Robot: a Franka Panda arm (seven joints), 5 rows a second.
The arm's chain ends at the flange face. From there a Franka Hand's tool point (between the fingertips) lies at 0.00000 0.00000 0.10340 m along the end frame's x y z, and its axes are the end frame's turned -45 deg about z.
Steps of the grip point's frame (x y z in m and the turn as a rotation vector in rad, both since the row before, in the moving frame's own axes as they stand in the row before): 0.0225, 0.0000, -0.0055, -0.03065, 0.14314, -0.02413; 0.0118, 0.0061, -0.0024, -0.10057, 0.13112, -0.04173; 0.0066, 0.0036, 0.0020, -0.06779, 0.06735, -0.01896; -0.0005, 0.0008, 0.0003, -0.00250, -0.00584, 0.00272
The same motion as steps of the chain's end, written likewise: 0.0033, -0.0076, -0.0044, 0.07954, 0.12289, -0.02413; -0.0042, -0.0015, -0.0010, 0.02160, 0.16383, -0.04173; -0.0027, -0.0021, 0.0025, -0.00031, 0.09556, -0.01896; 0.0005, 0.0003, 0.0003, -0.00590, -0.00236, 0.00272
